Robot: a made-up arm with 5 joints.
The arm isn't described. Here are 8 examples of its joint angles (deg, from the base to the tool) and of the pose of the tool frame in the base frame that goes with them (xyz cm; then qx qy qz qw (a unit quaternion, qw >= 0)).
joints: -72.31 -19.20 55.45 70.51 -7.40
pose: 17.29 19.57 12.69 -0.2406 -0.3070 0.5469 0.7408
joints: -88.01 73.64 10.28 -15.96 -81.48
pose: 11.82 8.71 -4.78 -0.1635 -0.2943 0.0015 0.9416
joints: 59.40 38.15 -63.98 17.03 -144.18
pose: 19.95 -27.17 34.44 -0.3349 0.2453 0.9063 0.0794
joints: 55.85 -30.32 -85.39 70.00 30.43
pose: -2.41 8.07 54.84 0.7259 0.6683 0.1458 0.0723
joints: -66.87 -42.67 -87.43 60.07 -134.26
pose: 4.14 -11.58 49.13 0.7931 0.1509 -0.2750 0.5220
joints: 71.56 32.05 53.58 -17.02 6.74
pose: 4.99 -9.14 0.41 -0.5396 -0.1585 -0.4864 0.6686
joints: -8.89 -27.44 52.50 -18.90 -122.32
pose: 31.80 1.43 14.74 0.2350 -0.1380 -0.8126 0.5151
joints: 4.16 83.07 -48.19 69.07 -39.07
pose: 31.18 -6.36 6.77 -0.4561 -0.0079 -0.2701 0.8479
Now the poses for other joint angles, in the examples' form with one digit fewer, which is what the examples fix.
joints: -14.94 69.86 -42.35 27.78 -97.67
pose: 33.9 3.6 8.7 -0.199 -0.114 -0.684 0.692
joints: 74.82 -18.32 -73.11 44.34 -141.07
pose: 4.9 -4.5 53.7 -0.399 0.550 0.724 0.122
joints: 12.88 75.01 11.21 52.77 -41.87
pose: 10.5 -5.7 -2.0 -0.487 0.298 -0.199 0.796
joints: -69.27 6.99 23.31 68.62 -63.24
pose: 19.5 20.2 14.7 -0.404 -0.251 0.085 0.875
